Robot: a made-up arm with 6 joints.
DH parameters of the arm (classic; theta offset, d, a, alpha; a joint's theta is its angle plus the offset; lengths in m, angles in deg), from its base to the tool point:
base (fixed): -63.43 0 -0.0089 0
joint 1: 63.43 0.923 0.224 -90
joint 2: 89.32 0 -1.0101 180
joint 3: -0.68 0.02 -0.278 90
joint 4: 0 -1.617 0.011 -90
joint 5: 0 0.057 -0.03 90
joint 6: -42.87 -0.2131 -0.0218 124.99
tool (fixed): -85.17 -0.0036 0 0
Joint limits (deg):
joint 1: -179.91..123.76
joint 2: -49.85..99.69
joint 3: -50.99..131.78
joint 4: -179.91..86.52
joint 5: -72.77..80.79
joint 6: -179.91..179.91
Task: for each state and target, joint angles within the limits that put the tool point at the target. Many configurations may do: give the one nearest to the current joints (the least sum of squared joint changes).
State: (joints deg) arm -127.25 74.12 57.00 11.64 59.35 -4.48
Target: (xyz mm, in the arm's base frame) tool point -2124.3 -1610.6 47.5
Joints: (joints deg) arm -141.35 84.80 34.35 9.83 64.17 -4.20
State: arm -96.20 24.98 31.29 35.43 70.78 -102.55
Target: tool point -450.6 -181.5 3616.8
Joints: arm -151.82 -7.89 52.55 12.68 70.75 -100.37
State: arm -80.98 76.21 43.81 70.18 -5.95 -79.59
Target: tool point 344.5 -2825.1 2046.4
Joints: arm -81.92 60.68 69.41 71.25 -4.05 -78.78
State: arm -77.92 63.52 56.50 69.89 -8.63 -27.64
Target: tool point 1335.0 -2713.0 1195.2
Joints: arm -62.84 70.15 56.80 70.34 -7.55 -27.48
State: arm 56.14 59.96 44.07 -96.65 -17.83 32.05
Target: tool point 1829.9 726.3 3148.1
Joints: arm 21.39 27.77 66.94 -95.82 -14.29 32.48
